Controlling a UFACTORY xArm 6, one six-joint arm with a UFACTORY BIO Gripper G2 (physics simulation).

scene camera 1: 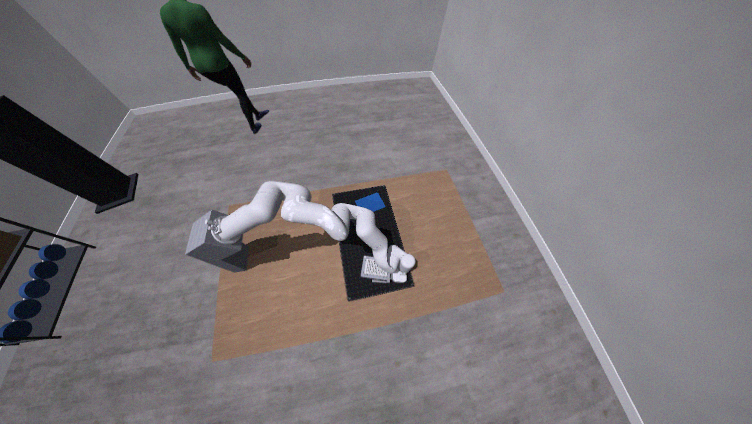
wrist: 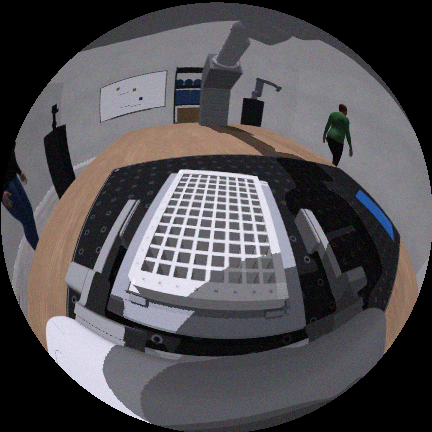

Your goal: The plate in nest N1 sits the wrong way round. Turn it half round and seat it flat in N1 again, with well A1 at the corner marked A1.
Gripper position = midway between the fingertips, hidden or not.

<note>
In view: the gripper (wrist: 223, 209), a white well plate (wrist: 211, 243) and a grey nest (wrist: 201, 322).
</note>
